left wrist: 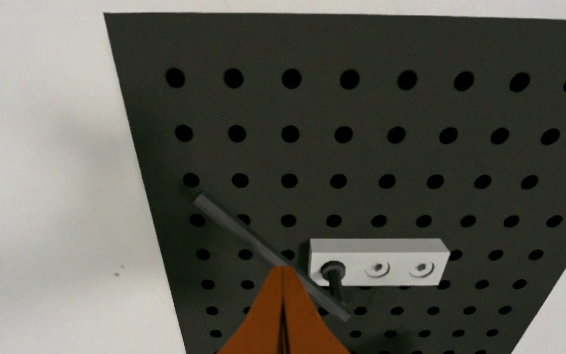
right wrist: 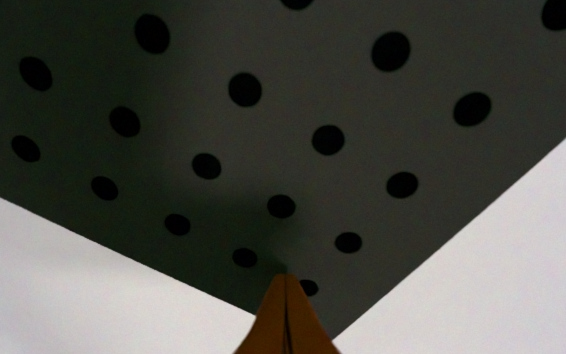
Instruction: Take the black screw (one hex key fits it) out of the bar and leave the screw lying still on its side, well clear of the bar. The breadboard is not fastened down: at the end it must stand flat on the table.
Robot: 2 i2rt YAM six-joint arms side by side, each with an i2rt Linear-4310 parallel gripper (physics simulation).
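Frame: origin at the left arm's base, x left, y back, z up, level; millimetres.
Seen in the pictures: left gripper, fingertip midpoint: [left wrist: 282, 280]; right gripper, fingertip midpoint: [right wrist: 284, 287].
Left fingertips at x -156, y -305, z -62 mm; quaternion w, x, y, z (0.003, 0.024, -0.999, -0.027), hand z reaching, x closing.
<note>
Offsets run from my left fingertips to a thing's top centre. "spot": to the spot under its first point. Level surfaces: height alone.
The light grey bar @[spot: dx -56, dy +31, dz -56 mm] [left wrist: 380, 246] lies on the black breadboard @[dx -57, dy +69, dz -51 mm] [left wrist: 300, 45] [right wrist: 280, 150] in the left wrist view. The black screw's head @[spot: dx -27, dy +45, dz -47 mm] [left wrist: 327, 273] is at the bar's left end. A dark hex key @[spot: dx +18, dy -2, dz -23 mm] [left wrist: 235, 229] has its short leg at that head, and its long arm slants up and left above the board. How deep the leg sits is hard to tell. My left gripper [left wrist: 282, 280] is shut and empty, its tips overlapping the middle of the long arm in view. My right gripper [right wrist: 284, 287] is shut and empty, over the breadboard near a corner.
Two silver screws [left wrist: 377, 269] [left wrist: 421, 269] sit in the bar, right of the black one. Rows of holes cover the breadboard. The white table @[dz -88 mm] [left wrist: 65, 150] [right wrist: 100, 280] shows beyond the board's edges in both views.
</note>
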